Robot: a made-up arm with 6 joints. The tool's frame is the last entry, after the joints. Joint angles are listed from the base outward. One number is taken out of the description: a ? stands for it. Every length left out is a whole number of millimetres.
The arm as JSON. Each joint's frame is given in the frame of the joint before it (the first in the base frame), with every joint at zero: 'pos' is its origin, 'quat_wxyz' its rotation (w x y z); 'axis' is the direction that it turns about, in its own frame. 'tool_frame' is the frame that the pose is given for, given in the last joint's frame.
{
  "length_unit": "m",
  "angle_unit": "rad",
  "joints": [
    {
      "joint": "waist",
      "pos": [
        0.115,
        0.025,
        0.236
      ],
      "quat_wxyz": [
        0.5,
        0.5,
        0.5,
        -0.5
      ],
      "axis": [
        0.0,
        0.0,
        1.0
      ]
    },
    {
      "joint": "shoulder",
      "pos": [
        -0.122,
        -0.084,
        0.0
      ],
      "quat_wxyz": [
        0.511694,
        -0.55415,
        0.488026,
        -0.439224
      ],
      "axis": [
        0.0,
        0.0,
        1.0
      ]
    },
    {
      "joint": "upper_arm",
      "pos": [
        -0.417,
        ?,
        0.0
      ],
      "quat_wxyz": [
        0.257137,
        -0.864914,
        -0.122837,
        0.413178
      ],
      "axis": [
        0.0,
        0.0,
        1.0
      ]
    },
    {
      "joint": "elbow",
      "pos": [
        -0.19,
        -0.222,
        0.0
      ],
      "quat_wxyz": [
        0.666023,
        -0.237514,
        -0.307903,
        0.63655
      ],
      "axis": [
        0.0,
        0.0,
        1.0
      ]
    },
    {
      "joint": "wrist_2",
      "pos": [
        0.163,
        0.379,
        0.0
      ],
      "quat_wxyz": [
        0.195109,
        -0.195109,
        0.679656,
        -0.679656
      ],
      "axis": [
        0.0,
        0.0,
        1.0
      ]
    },
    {
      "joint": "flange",
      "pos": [
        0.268,
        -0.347,
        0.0
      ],
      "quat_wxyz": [
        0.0,
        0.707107,
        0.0,
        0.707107
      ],
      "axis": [
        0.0,
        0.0,
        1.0
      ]
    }
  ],
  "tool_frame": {
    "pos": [
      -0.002,
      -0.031,
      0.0
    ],
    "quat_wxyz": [
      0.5,
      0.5,
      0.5,
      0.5
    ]
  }
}
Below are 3 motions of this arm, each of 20 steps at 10 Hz.
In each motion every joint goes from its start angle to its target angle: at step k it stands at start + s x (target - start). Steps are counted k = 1, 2, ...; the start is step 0. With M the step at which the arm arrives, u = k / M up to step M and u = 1 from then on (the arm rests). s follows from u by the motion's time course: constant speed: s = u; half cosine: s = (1 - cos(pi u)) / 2; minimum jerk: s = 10 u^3 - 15 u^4 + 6 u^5.
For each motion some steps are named. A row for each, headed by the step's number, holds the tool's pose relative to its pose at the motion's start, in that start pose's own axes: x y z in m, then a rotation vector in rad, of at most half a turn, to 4 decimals.
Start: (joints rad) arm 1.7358 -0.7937 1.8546 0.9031 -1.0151 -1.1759
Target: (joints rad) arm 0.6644 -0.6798 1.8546 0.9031 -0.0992 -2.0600
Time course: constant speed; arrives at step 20
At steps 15, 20:
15: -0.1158 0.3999 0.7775 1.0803 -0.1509 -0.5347
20: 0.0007 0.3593 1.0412 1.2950 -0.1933 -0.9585

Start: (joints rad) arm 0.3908 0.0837 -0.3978 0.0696 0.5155 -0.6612
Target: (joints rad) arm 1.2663 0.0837 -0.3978 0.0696 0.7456 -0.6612
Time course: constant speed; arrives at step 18
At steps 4, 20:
4: 0.1035 -0.0214 0.0890 -0.0253 -0.1859 0.0313
20: 0.2978 -0.0617 0.4944 -0.1805 -0.8162 0.1756

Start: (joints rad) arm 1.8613 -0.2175 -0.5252 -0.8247 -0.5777 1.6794
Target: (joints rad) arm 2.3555 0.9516 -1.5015 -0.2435 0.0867 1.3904
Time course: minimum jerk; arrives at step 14
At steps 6, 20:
6: 0.3905 -0.3400 0.0318 0.2892 0.2591 -0.2258
20: 0.7611 -0.7939 -0.4507 0.6348 0.7540 -0.4815

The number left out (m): 0.197
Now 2 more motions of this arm.
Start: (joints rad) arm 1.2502 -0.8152 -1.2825 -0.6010 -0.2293 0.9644
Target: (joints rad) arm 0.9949 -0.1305 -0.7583 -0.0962 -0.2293 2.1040
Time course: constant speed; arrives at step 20
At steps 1, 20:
1: 0.0197 0.0293 -0.0201 -0.0132 0.0912 0.0321
20: 0.2041 0.4153 -0.6192 -0.3443 1.9457 0.4354

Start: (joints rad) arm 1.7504 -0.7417 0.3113 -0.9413 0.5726 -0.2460
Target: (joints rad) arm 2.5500 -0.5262 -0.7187 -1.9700 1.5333 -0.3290
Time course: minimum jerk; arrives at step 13
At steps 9, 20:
9: -0.5266 -0.0916 0.2746 -0.4765 1.6061 -0.3227
20: -0.5031 0.0046 0.3441 -0.2570 1.8802 -0.5888

